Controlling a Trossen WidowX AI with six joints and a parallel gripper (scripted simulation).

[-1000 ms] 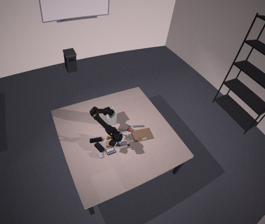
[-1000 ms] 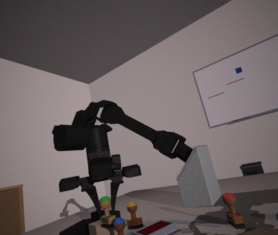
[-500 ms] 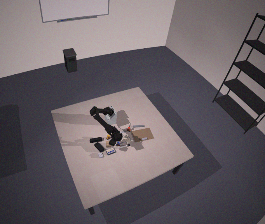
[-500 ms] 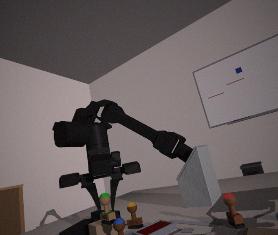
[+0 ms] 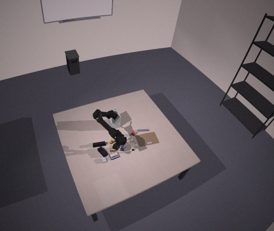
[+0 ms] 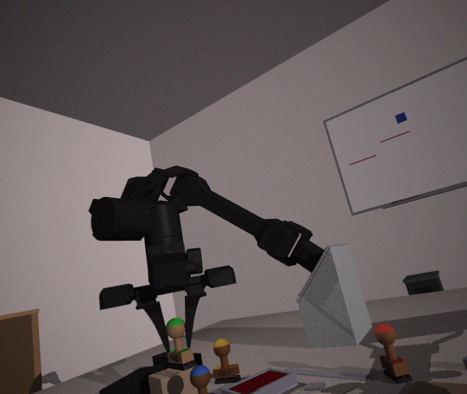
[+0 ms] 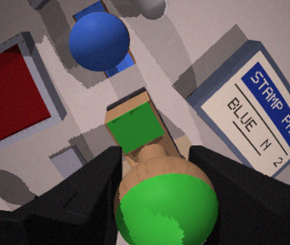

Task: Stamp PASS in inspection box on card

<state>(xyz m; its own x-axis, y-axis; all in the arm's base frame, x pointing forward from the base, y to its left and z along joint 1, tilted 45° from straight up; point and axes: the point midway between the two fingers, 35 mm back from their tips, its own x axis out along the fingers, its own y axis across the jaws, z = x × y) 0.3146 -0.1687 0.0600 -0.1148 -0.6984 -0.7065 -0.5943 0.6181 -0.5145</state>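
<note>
My gripper tip is 80 mm to the right of the red ink pad, 80 mm above it and 60 mm past it. From my gripper tip the other things lie so: yellow-knobbed stamp (120 mm behind, 60 mm below); then marker (110 mm to the left, 70 mm below, 70 mm ahead); then blue-knobbed stamp (60 mm below, 40 mm to the left, 20 mm ahead).
</note>
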